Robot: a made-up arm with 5 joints.
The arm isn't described. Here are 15 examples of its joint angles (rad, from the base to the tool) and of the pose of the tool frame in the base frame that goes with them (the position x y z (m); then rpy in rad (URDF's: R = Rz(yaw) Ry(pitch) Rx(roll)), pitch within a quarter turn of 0, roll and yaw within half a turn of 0).
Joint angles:
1: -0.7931 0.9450 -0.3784 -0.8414 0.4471
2: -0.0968 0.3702 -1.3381 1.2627 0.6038
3: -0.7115 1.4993 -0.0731 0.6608 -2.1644
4: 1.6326 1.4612 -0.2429 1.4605 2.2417
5: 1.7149 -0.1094 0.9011 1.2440 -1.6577
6: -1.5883 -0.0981 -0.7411 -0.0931 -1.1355
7: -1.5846 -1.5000 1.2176 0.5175 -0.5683
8: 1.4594 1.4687 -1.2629 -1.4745 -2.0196
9: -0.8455 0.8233 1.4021 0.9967 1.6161
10: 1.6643 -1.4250 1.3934 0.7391 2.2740
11: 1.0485 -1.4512 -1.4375 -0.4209 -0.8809
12: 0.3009 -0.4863 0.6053 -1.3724 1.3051
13: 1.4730 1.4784 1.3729 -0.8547 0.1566
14: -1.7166 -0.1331 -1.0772 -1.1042 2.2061
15: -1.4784 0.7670 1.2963 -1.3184 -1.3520
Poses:
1: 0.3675 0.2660 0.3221 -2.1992 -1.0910 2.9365
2: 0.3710 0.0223 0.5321 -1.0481 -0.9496 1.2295
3: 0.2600 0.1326 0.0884 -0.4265 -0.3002 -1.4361
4: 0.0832 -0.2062 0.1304 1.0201 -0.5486 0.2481
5: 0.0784 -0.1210 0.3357 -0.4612 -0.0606 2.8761
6: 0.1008 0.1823 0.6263 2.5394 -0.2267 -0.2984
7: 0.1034 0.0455 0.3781 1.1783 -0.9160 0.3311
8: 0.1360 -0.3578 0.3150 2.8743 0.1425 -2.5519
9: 0.1435 0.0430 0.2907 1.6513 0.0034 2.4166
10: 0.0921 -0.0417 0.3332 -0.7479 0.4810 0.3691
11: -0.0621 0.2735 0.3777 -1.3622 0.6307 -2.4951
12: 0.2301 -0.0446 0.5281 -2.8388 -0.0967 1.5695
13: 0.1033 -0.0747 0.1704 0.0488 0.4232 -1.3546
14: 0.0964 0.0522 0.6447 2.4879 -0.3841 2.8324
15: 0.1213 0.1861 0.2394 0.8186 -0.1248 0.0235
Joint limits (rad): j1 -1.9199..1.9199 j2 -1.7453..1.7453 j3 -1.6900..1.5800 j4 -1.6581..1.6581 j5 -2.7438..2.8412
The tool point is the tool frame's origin. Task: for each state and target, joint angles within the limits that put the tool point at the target. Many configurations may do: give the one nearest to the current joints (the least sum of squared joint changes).
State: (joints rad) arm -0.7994 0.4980 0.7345 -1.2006 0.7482
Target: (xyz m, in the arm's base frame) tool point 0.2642 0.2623 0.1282
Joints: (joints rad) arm -1.0244 1.4452 -0.0895 -0.8972 0.7482
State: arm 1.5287 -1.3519 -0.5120 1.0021 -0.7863
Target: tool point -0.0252 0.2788 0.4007
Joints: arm 1.1618 -1.7094 -1.1085 0.5171 -0.7863
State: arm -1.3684 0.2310 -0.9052 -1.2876 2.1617
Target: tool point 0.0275 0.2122 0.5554
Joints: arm -1.9179 0.4702 -0.9886 -1.6581 2.1617
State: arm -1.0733 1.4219 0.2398 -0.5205 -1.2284
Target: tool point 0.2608 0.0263 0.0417
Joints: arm -0.1867 1.7453 0.2013 -0.3563 -1.2284
